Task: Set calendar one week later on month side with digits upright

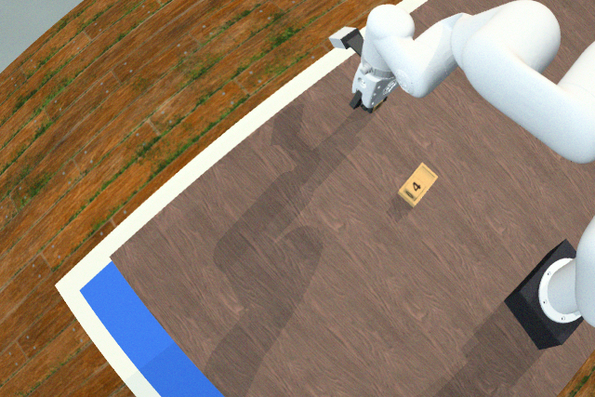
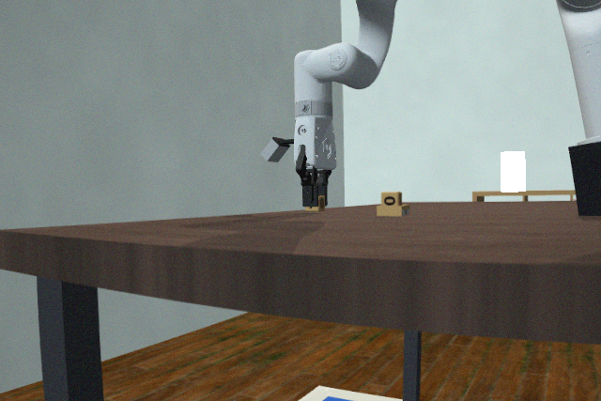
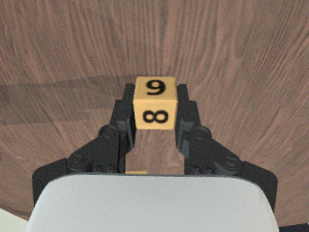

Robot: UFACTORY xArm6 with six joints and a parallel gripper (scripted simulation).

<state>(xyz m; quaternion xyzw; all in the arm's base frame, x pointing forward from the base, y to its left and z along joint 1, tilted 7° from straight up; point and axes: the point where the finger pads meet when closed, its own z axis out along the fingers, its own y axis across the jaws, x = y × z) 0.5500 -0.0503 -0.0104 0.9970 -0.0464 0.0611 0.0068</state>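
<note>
Now: hand 1 cm above the wooden cube. Round my hand: tray (17 cm behind, 7 cm to the left, 2 cm below).
</note>
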